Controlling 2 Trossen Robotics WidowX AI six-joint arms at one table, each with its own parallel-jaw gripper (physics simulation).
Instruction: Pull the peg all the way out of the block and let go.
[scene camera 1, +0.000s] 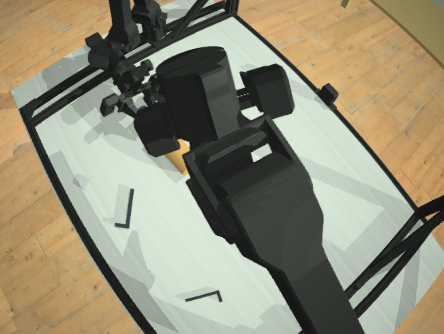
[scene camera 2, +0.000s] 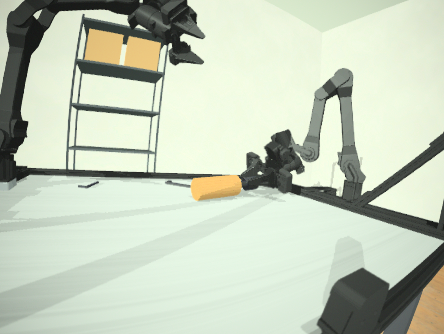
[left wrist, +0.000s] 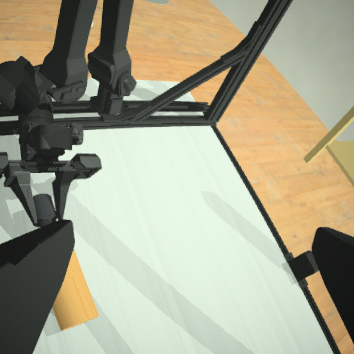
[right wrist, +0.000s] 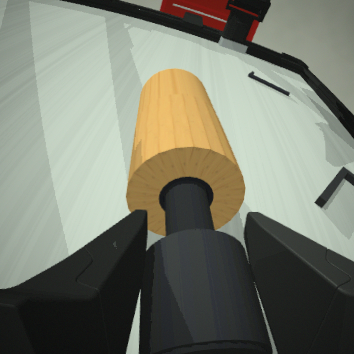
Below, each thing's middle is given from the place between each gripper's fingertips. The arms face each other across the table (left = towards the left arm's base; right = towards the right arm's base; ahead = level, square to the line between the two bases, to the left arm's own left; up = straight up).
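The dark peg (right wrist: 197, 284) is 32 cm below my left hand, 14 cm to the right of it and 8 cm ahead of it. My left hand is 33 cm above the wooden block (scene camera 2: 204, 188), 7 cm to the left of the block and 4 cm short of it.
My right gripper, which I see, is 1 cm above the peg and 1 cm to the right of it. The block, counted from my right hand, is 8 cm to the left of it, 4 cm behind it and 2 cm below it.
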